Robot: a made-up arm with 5 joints.
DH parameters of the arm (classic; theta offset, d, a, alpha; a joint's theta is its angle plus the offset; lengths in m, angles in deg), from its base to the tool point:
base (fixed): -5.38 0 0.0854 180
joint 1: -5.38 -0.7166 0.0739 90
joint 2: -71.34 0 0.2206 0
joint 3: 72.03 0 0.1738 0
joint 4: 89.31 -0.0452 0.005 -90
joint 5: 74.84 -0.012 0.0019 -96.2
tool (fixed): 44 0.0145 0 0
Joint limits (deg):
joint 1: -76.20..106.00
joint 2: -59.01..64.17
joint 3: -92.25..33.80
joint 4: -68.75..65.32
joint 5: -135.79..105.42
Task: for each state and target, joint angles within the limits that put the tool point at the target. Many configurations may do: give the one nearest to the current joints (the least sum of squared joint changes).
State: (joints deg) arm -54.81 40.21 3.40 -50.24 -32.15
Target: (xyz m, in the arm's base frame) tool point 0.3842 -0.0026 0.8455
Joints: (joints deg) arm -12.01 -2.65 33.73 -53.04 -31.38
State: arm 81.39 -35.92 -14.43 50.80 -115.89
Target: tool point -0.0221 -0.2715 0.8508
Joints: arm 101.05 -4.68 24.78 50.21 -116.78
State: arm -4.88 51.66 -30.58 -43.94 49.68
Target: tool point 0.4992 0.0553 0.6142
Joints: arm -13.92 64.17 -13.98 -38.86 51.58
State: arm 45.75 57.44 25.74 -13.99 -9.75
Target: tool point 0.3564 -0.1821 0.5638
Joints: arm 23.26 63.32 21.28 -13.81 -8.83
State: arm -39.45 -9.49 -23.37 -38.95 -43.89
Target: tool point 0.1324 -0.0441 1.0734
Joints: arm -39.84 -52.03 -16.01 -41.70 -39.56
